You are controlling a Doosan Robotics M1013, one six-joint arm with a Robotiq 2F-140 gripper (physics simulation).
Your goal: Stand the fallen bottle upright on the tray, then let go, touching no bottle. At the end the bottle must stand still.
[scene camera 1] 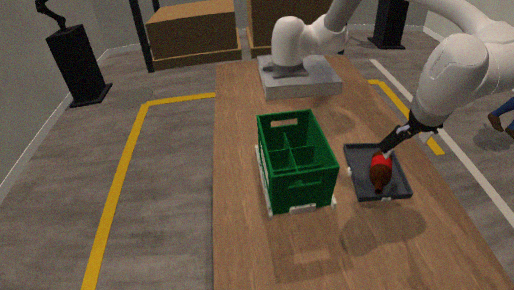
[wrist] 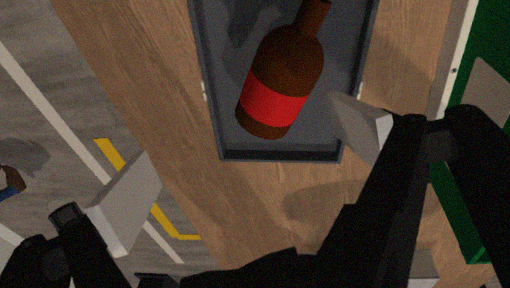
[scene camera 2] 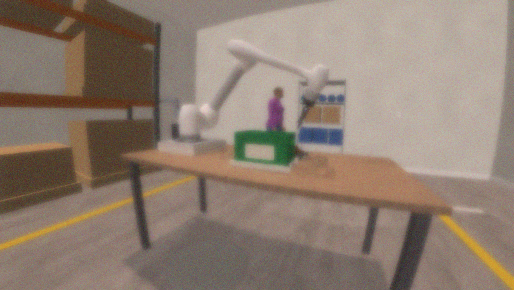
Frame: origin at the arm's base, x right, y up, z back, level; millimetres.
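Seen in the pictures: gripper, fingertip midpoint: (scene camera 1: 403, 147) (wrist: 240, 141) (scene camera 2: 297, 129); arm's base, link origin: (scene camera 1: 287, 69) (scene camera 2: 190, 141).
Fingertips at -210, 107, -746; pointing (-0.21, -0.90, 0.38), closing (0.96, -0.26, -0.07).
Observation:
Pixels of each thing's top centre, then the offset from my fingertips to it, as dx, dy, dz. Level surfaces: height alone.
- brown bottle, top centre: (wrist: 286, 85) (scene camera 1: 383, 166) +31, -99, +20
- green divided crate, top centre: (scene camera 1: 294, 138) (scene camera 2: 266, 131) +320, -3, +95
- wooden table, surface height: dy -179
The brown bottle (scene camera 1: 381, 175) (wrist: 282, 75) with a red label lies on its side in the dark grey tray (scene camera 1: 362, 162) (wrist: 345, 45). In scene camera 1 its neck points to the tray's near edge and its base is at the gripper end. My gripper (scene camera 1: 406, 145) (wrist: 240, 141) is wide open and tilted, with nothing between its fingers. In the wrist view the pads stand on either side beyond the bottle's base, apart from the bottle. In scene camera 1 one finger overlaps the base end. In scene camera 2 the gripper (scene camera 2: 301, 120) is blurred, and the crate hides much of the tray area.
A green divided crate (scene camera 1: 302, 192) (scene camera 2: 287, 147) (wrist: 487, 45) stands beside the tray on the wooden table (scene camera 1: 240, 235) (scene camera 2: 360, 175). The arm's grey base block (scene camera 1: 305, 89) is at the table's far end. A person in purple (scene camera 2: 275, 112) stands behind the table.

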